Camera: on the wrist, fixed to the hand. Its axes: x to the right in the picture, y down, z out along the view.
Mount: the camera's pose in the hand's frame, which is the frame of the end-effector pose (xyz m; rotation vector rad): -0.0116 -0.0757 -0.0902 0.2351 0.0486 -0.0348
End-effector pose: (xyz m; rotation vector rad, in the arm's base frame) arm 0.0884 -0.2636 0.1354 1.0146 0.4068 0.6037
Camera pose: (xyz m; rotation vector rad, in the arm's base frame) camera 0.0484 -0.2407 0.0264 1.2161 0.5465 0.5587
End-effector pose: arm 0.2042 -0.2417 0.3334 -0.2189 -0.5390 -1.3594
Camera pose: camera 0.1515 -0.2885 0.2384 0.0152 -0.6586 -1.3189
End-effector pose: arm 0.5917 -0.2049 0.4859 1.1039 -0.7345 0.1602
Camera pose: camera 0.6595 -0.1603 0.3998 1.3311 -0.6640 0.2477
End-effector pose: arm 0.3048 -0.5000 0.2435 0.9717 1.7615 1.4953
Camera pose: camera 0.2253 -0.5639 0.1835 1.0206 2.0126 1.3210
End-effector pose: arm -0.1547 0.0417 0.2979 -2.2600 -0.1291 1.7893
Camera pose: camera -0.0636 0.0990 0.3470 -2.1196 0.0487 1.6364
